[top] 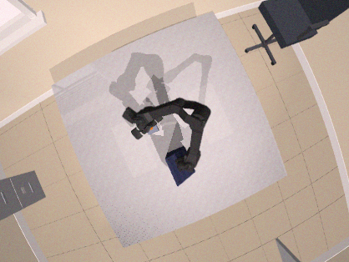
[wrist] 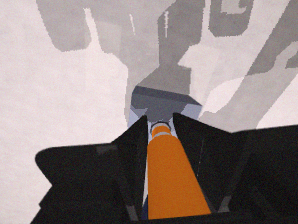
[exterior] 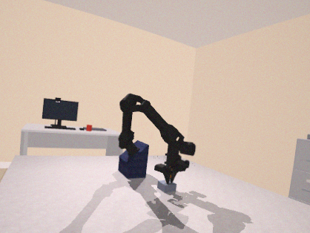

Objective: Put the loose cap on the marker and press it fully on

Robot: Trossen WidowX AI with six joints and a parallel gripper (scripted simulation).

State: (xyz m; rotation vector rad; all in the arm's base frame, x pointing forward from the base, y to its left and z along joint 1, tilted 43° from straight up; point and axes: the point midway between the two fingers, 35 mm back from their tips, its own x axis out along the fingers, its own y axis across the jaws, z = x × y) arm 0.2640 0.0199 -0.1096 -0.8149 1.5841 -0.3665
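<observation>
Now: the orange cap 10 mm behind my gripper tip and 50 mm above it. From my gripper tip the other things lie so: holder block (10 mm behind, 20 mm below).
</observation>
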